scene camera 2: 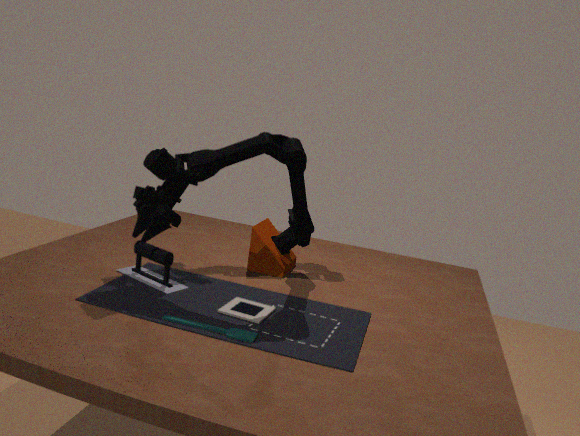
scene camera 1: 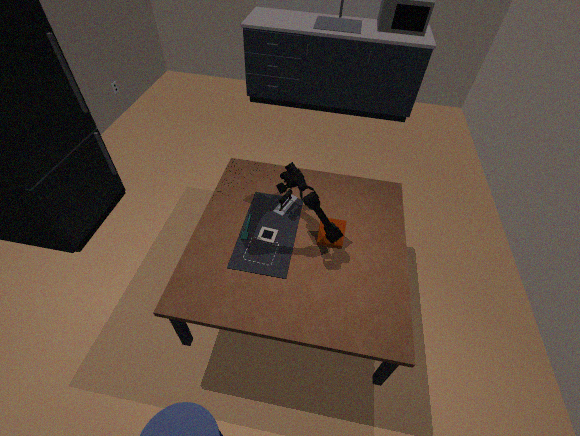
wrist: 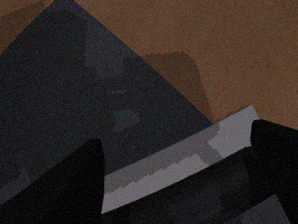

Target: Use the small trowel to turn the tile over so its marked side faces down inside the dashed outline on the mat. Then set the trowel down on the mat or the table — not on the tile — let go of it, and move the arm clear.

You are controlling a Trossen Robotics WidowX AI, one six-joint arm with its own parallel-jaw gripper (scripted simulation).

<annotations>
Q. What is the gripper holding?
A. Nothing.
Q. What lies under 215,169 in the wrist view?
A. A grey plate.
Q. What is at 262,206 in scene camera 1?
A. A dark mat.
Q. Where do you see a grey plate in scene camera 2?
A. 163,283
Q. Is the gripper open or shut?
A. Open.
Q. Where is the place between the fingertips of the gripper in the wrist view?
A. At 179,140
</annotations>
